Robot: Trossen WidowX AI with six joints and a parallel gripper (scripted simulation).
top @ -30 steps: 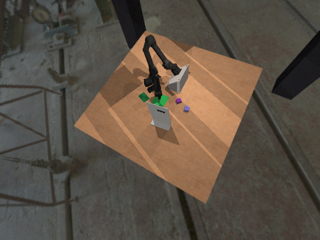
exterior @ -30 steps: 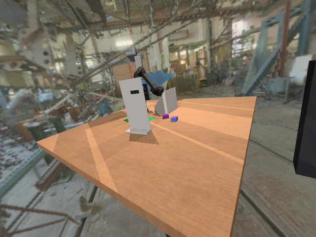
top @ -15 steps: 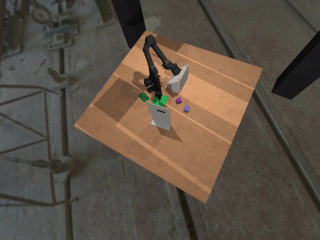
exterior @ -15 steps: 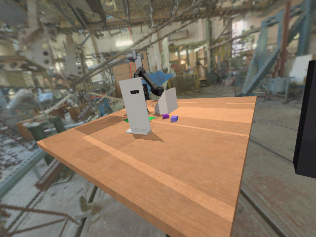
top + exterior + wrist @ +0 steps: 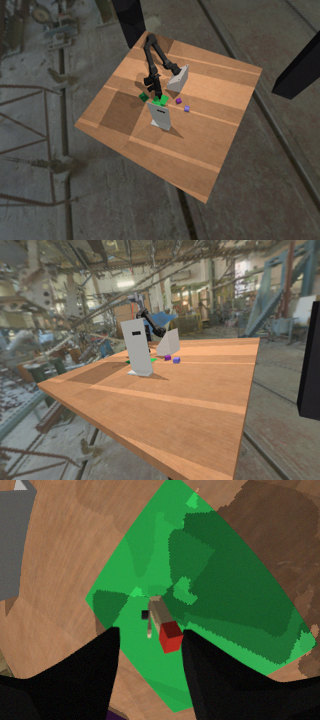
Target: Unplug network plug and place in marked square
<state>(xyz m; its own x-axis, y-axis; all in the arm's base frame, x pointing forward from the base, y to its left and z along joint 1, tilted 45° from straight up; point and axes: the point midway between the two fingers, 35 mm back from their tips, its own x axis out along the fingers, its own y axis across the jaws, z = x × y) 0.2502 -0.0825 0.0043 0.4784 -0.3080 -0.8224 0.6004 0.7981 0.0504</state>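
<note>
My gripper tip is 1 cm above the network plug. Round my gripper tip: grey panel 19 cm ahead, 14 cm to the left, 12 cm above; then green marked square 3 cm below.
</note>
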